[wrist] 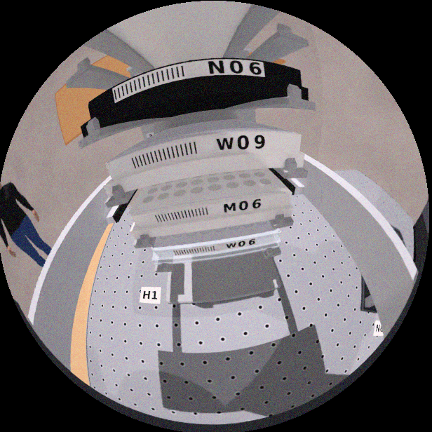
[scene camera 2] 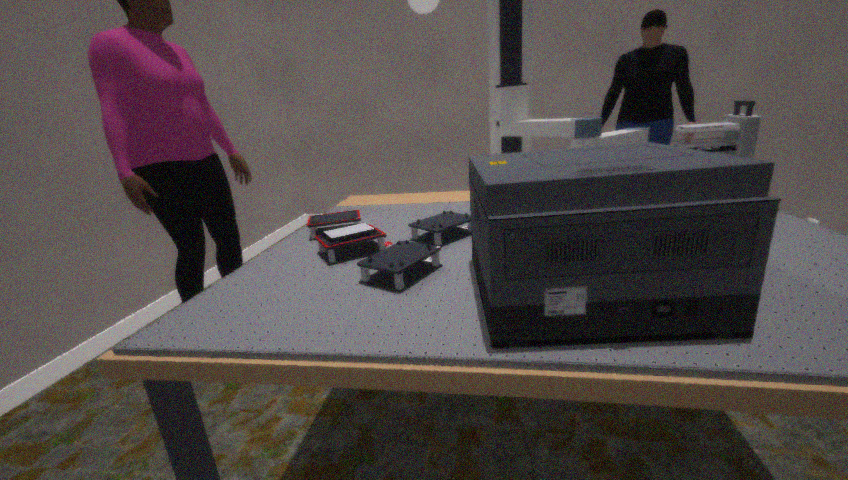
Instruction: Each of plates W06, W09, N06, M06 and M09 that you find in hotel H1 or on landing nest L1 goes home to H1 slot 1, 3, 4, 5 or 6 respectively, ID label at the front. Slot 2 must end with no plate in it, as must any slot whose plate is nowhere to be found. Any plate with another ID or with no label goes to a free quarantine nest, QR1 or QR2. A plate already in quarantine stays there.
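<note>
Hotel H1 (scene camera 2: 748, 136) (wrist: 232, 282) holds a stack of plates in the wrist view. From the top down these are black plate N06 (wrist: 195, 97), white plate W09 (wrist: 210, 159), white plate M06 (wrist: 250, 216) and clear plate W06 (wrist: 220, 248), all with labels facing the camera. The gripper (wrist: 206, 197) is open and empty; its black pads stand left and right of the stack, near the height of W09 and M06. In scene camera 2, a white-topped plate (scene camera 2: 349, 230) lies on a red-edged nest (scene camera 2: 333, 242). Plate M09 cannot be identified.
A large dark instrument (scene camera 2: 618, 255) stands on the perforated table (scene camera 2: 297, 309) and hides part of the hotel. Two dark nests (scene camera 2: 401, 256) (scene camera 2: 440, 221) and a second red-edged nest (scene camera 2: 334, 218) stand left of it. Two people stand behind the table.
</note>
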